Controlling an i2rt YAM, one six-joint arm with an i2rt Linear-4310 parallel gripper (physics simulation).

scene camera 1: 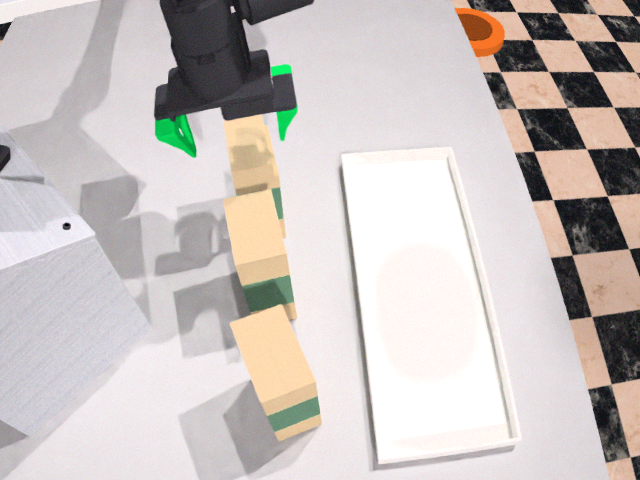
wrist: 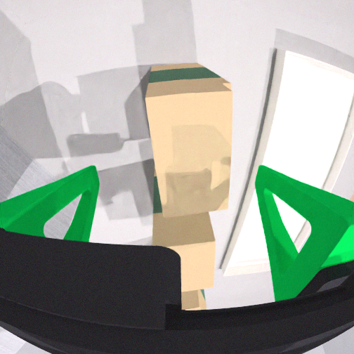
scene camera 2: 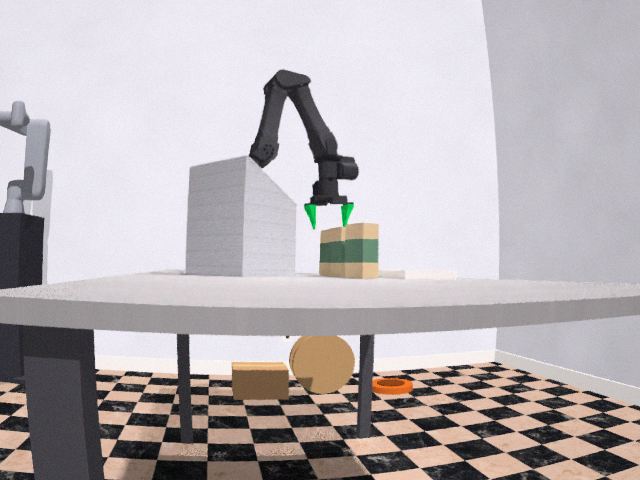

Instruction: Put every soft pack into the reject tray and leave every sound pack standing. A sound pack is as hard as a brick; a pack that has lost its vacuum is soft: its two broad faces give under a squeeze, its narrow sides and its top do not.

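Where they show: gripper, fingertip midpoint: (scene camera 1: 238, 144) (scene camera 2: 329, 229); arm's base at its link origin: (scene camera 2: 242, 185).
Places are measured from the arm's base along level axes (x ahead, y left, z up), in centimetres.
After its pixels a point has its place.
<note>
Three tan packs with a green band stand in a row. The near pack (scene camera 1: 284, 361) {z -10.7, x 33.1, y -8.3 cm} (scene camera 2: 361, 250) {z -17.6, x 31.2, y -11.6 cm} (wrist: 192, 300) is turned slightly. The middle pack (scene camera 1: 255, 227) {z -10.7, x 28.9, y 5.3 cm} (wrist: 197, 265) stands behind it. The far pack (scene camera 1: 250, 144) {z -10.7, x 26.9, y 16.1 cm} (wrist: 192, 130) stands under my gripper (scene camera 1: 238, 146) {z -10.4, x 25.6, y 15.8 cm} (scene camera 2: 329, 227) {z -10.4, x 25.6, y 15.8 cm} (wrist: 176, 174). The gripper is open and empty, one green finger to each side of the far pack, tips at about its top height. In scene camera 2 the packs overlap. The white reject tray (scene camera 1: 480, 279) {z -24.0, x 53.6, y 8.0 cm} (scene camera 2: 430, 274) {z -23.4, x 49.0, y -13.1 cm} (wrist: 274, 105) is empty, right of the row. Softness does not show.
A large grey block (scene camera 1: 62, 310) {z -10.6, x 10.9, y -5.1 cm} (scene camera 2: 217, 222) {z -11.2, x -5.2, y -9.3 cm} with a sloped face stands left of the row. The table (scene camera 2: 310, 320) {z -25.5, x 14.2, y -97.6 cm} has its right edge beyond the tray. An orange ring (scene camera 1: 496, 43) and a cardboard box (scene camera 2: 260, 383) are on the floor.
</note>
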